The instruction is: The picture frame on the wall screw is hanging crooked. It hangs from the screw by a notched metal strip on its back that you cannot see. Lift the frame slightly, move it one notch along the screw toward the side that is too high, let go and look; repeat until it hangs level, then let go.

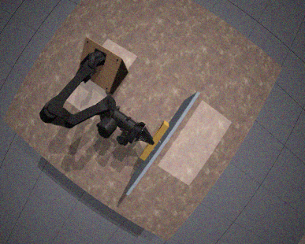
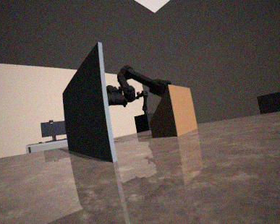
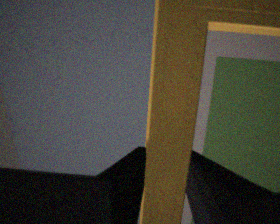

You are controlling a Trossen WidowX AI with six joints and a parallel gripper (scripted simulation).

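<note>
Now: gripper tip 1 cm short of the picture frame, 1 cm to the right of it and 5 cm above it. The rest, counted from my gripper tip: blue-grey wall panel 2 cm ahead, 2 cm to the left, 6 cm below.
</note>
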